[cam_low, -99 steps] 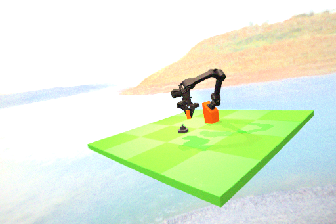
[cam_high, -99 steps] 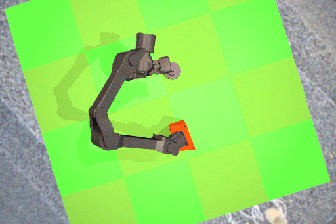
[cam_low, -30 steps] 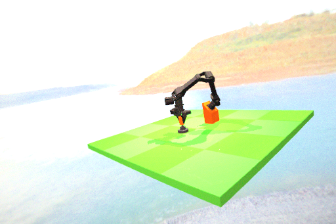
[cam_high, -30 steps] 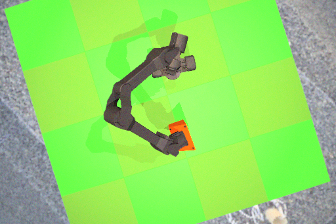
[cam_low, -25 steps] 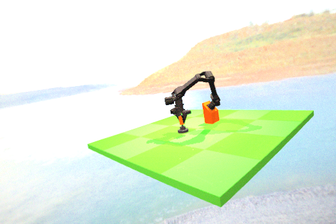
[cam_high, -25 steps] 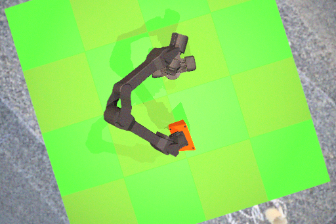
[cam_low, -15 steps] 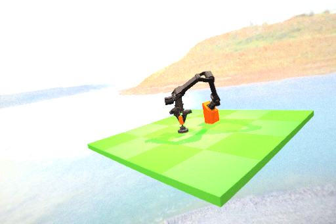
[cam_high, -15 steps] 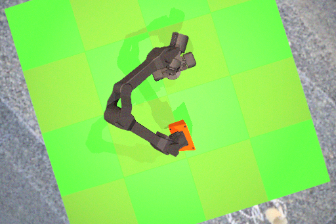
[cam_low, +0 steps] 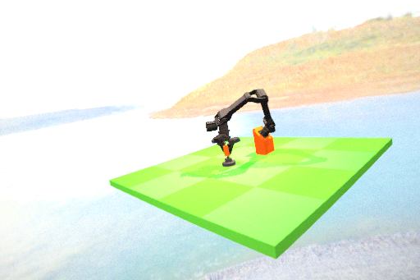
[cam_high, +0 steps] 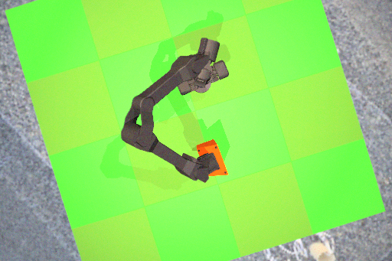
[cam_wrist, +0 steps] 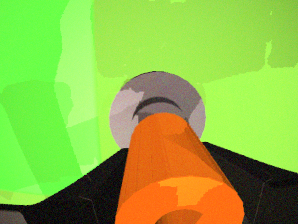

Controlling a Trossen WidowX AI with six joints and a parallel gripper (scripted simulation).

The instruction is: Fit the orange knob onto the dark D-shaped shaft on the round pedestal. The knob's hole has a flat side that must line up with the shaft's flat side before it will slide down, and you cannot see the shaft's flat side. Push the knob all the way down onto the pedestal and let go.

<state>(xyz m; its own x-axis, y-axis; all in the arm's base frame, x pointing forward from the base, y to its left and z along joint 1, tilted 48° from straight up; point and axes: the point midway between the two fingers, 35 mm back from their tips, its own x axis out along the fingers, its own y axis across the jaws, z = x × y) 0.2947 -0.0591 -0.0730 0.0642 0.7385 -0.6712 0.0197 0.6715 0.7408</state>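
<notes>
My gripper tip is 2 cm below the orange knob. Round my gripper tip: round grey pedestal 4 cm below.
</notes>
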